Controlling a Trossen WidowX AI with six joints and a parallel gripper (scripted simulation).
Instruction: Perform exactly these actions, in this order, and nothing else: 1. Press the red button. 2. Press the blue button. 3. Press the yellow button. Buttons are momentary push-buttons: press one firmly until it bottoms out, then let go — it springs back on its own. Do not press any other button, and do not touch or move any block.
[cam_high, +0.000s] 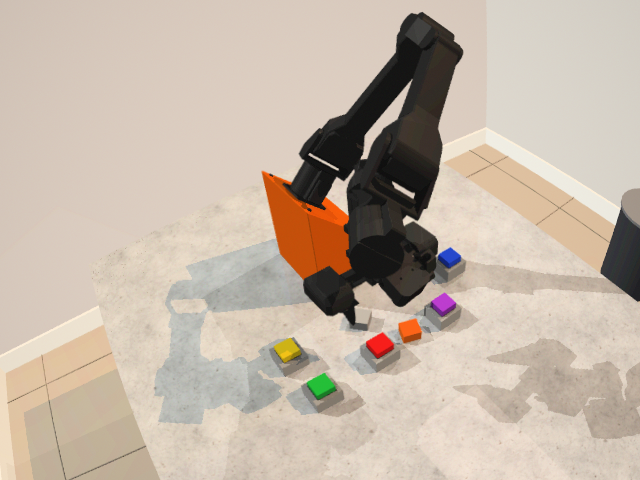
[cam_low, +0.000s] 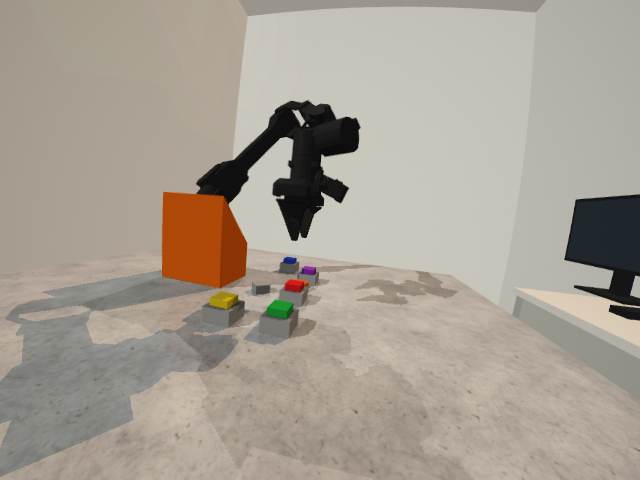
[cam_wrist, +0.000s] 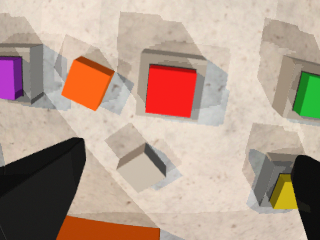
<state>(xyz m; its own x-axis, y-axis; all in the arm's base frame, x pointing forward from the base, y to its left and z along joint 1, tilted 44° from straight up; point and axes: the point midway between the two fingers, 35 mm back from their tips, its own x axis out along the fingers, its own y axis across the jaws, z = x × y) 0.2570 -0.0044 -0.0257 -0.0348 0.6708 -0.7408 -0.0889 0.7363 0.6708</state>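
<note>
My gripper tip is 1 cm to the right of the red button and 10 cm above it. From my gripper tip the other things lie so: grey block: 9 cm behind, 2 cm to the left, 12 cm below; then orange block: 1 cm behind, 7 cm to the left, 12 cm below; then green button: 1 cm ahead, 11 cm to the right, 10 cm below.
</note>
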